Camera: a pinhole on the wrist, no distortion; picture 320 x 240 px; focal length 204.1 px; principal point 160.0 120.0 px. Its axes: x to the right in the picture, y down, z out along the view. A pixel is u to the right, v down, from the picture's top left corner.
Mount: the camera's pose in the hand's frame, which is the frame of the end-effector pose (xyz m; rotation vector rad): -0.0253 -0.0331 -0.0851 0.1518 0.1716 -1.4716
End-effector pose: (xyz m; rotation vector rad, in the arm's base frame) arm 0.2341 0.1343 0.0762 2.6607 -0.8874 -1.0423
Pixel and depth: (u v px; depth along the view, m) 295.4 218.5 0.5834
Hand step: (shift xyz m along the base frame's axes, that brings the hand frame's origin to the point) 0.1482 0.2650 -0.6461
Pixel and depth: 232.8 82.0 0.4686
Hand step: -0.1321 0.3194 -0.3055
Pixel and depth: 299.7 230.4 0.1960
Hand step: 0.0965 0.1080 -0.1797
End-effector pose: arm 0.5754 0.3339 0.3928 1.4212 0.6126 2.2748
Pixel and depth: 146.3 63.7 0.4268
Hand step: 0.3726 0.0672 -0.0249
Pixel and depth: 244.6 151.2 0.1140
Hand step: 0.0249 0.0858 -0.0500
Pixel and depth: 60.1 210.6 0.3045
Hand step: 0.1727 0.0420 0.2048
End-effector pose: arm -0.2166 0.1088 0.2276 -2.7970 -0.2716 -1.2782
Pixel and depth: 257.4 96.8 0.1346
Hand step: -0.0182 0.1225 -0.0487
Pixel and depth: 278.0 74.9 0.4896
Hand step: 0.1117 0.4405 -0.3026
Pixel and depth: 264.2 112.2 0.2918
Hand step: 0.0722 0.2538 -0.1291
